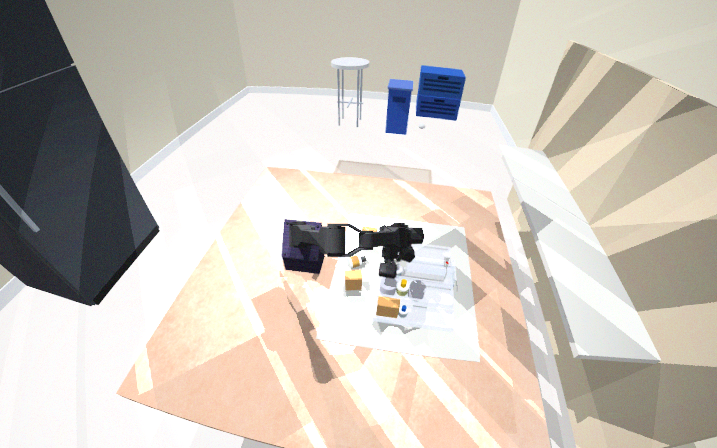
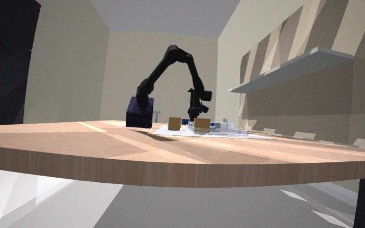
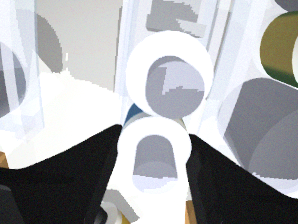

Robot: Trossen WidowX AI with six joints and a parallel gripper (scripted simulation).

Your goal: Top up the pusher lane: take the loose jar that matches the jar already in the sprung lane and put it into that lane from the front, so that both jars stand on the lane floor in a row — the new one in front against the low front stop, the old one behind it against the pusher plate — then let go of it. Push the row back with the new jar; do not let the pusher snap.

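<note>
The clear sprung lane lies 140 mm ahead of my gripper tip, 10 mm to the left of it and 10 mm below it. Also, from my gripper tip: wall shelf 510 mm ahead, 30 mm to the right, 340 mm above; then red-topped thing 220 mm ahead, 20 mm to the left, 40 mm above.
</note>
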